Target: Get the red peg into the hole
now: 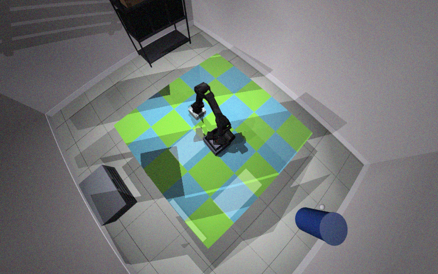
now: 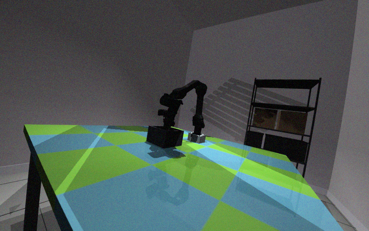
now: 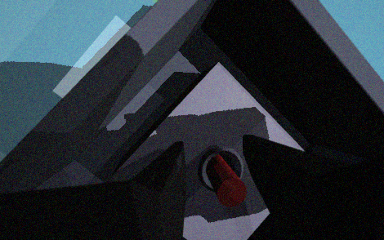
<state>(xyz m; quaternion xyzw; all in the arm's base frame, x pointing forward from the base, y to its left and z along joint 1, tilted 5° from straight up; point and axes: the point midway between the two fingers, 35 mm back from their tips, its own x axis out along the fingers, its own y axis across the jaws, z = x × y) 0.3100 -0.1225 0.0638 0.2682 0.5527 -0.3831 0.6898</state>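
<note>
Now: gripper tip 20 mm past the red peg, 10 mm to the right of it and 30 mm above it. From my gripper tip the other things lie so: grey plate: 20 mm behind, 10 mm to the left, 30 mm below; then dark box: 20 mm behind, 10 mm to the left, 50 mm below.
</note>
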